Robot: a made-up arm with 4 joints.
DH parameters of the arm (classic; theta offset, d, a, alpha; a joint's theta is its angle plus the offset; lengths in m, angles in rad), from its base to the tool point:
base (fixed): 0 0.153 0 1.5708
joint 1: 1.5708 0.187 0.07 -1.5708
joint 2: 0 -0.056 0.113 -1.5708
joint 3: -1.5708 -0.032 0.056 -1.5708
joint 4: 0.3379 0 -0.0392 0
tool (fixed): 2.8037 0.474 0 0
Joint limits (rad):
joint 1: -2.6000..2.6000
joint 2: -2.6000..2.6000
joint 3: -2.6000..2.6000
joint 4: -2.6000..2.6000
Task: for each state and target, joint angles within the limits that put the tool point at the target. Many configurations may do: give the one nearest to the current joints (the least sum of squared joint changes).
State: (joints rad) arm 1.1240 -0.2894 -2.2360 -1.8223
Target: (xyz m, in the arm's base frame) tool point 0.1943 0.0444 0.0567
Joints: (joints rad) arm 1.8080 -0.9917 -2.5962 -1.9911
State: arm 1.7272 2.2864 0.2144 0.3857
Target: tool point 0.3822 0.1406 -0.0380
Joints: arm 0.8751 2.5566 0.1476 0.4260
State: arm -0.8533 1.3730 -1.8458 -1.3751
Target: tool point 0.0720 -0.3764 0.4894
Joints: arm -1.2737 1.7214 -2.2098 -1.4908
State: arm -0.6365 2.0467 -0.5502 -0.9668
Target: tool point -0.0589 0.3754 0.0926
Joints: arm -0.3897 1.9166 -0.1396 -0.8486
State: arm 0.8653 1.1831 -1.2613 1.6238
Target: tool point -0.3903 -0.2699 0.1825
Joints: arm 0.1311 1.6618 -1.8201 1.9600
